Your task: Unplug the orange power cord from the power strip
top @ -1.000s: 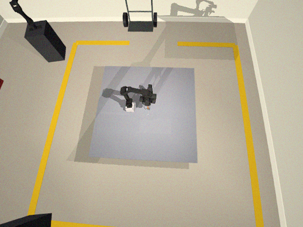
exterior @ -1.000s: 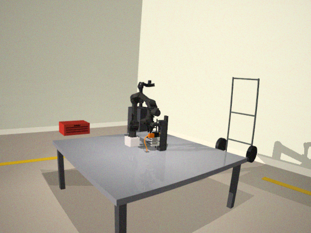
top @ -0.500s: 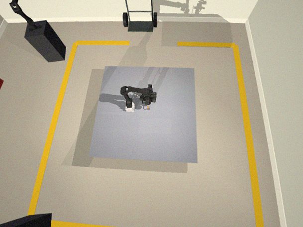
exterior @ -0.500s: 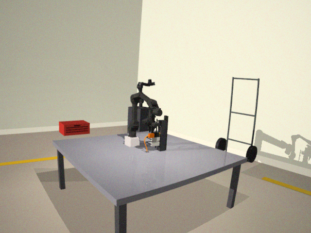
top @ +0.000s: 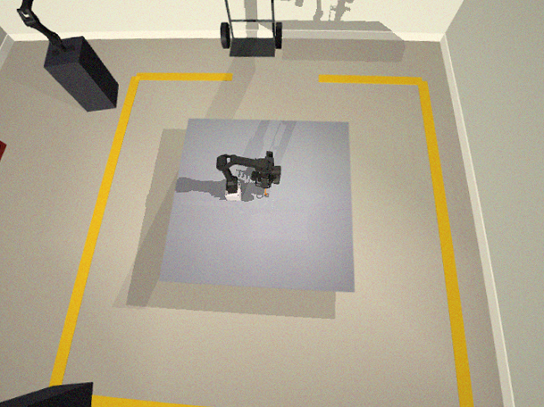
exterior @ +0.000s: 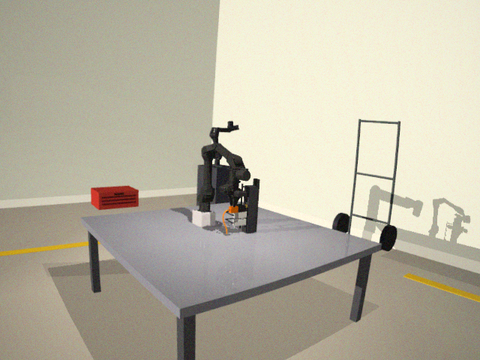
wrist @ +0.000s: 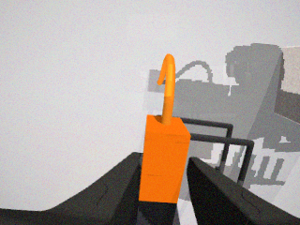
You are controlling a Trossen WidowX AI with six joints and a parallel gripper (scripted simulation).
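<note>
Right now my gripper tip is 2 cm to the right of the orange plug and 1 cm above it.
</note>
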